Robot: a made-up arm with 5 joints. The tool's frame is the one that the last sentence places.
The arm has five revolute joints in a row. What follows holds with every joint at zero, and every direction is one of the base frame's. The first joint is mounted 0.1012 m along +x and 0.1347 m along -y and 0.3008 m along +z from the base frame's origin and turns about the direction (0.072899, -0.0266, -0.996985), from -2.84 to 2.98 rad. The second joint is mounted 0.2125 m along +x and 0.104 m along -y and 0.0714 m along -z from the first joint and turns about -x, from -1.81 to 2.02 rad. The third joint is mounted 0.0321 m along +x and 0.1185 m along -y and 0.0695 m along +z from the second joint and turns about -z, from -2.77 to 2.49 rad. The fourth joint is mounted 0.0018 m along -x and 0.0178 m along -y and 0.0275 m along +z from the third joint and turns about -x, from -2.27 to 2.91 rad. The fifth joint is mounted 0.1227 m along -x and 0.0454 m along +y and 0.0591 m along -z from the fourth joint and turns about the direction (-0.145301, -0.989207, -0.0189), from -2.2 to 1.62 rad. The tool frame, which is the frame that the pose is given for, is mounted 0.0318 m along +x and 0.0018 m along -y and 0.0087 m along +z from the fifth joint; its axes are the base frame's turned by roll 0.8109, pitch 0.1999 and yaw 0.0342 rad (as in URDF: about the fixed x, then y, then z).
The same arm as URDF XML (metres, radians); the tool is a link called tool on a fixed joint. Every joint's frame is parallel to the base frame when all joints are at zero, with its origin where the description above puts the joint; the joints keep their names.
<robot name="arm">
<joint name="joint 1" type="revolute"><parent link="base_link"/><child link="link1"/><origin xyz="0.1012 -0.1347 0.3008"/><axis xyz="0.072899 -0.0266 -0.996985"/><limit lower="-2.8400" upper="2.9800"/></joint>
<joint name="joint 2" type="revolute"><parent link="link1"/><child link="link2"/><origin xyz="0.2125 -0.1040 -0.0714"/><axis xyz="-1 0 0"/><limit lower="-1.8100" upper="2.0200"/></joint>
<joint name="joint 3" type="revolute"><parent link="link2"/><child link="link3"/><origin xyz="0.0321 -0.1185 0.0695"/><axis xyz="0 0 -1"/><limit lower="-2.7700" upper="2.4900"/></joint>
<joint name="joint 4" type="revolute"><parent link="link3"/><child link="link4"/><origin xyz="-0.0018 -0.0178 0.0275"/><axis xyz="-1 0 0"/><limit lower="-2.2700" upper="2.9100"/></joint>
<joint name="joint 5" type="revolute"><parent link="link4"/><child link="link5"/><origin xyz="-0.1227 0.0454 -0.0591"/><axis xyz="-0.145301 -0.989207 -0.0189"/><limit lower="-2.2000" upper="1.6200"/></joint>
<joint name="tool_fixed" type="fixed"><parent link="link5"/><child link="tool"/><origin xyz="0.0318 -0.0018 0.0087" rpy="0.8109 0.1999 0.0342"/></joint>
<link name="base_link"/>
<link name="link1"/>
<link name="link2"/>
<link name="link3"/>
<link name="link4"/>
<link name="link5"/>
<link name="tool"/>
</robot>

